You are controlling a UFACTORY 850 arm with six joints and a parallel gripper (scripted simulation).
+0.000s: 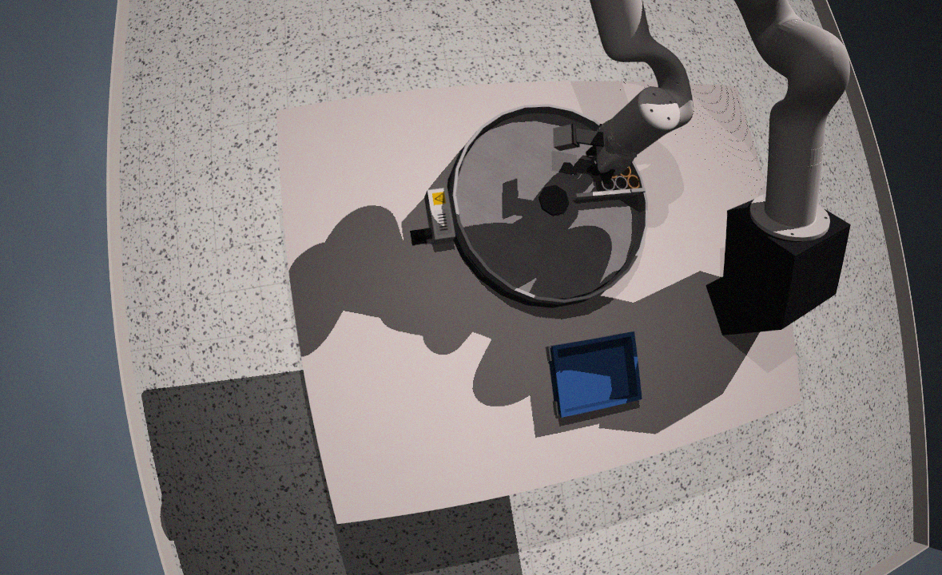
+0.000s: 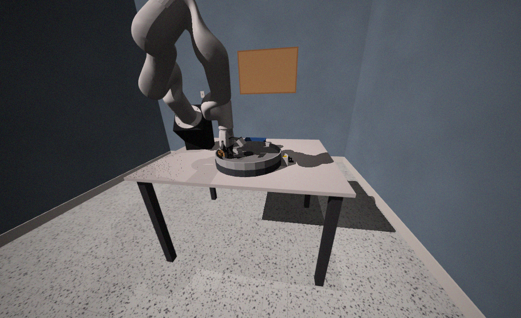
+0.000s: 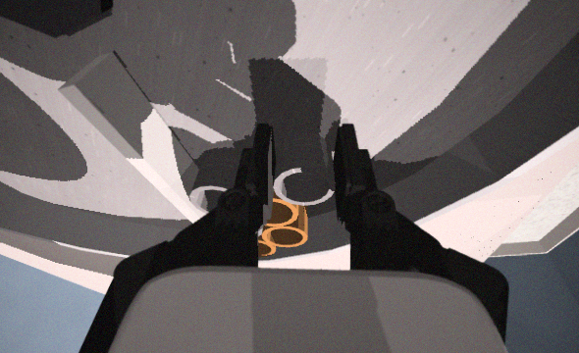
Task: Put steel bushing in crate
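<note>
Right now the blue crate is 420 mm to the left of my hand, 160 mm ahead of it and 50 mm below it. The rest, counted from my hand: grey turning table: 120 mm ahead, 50 mm to the left, 30 mm below.
</note>
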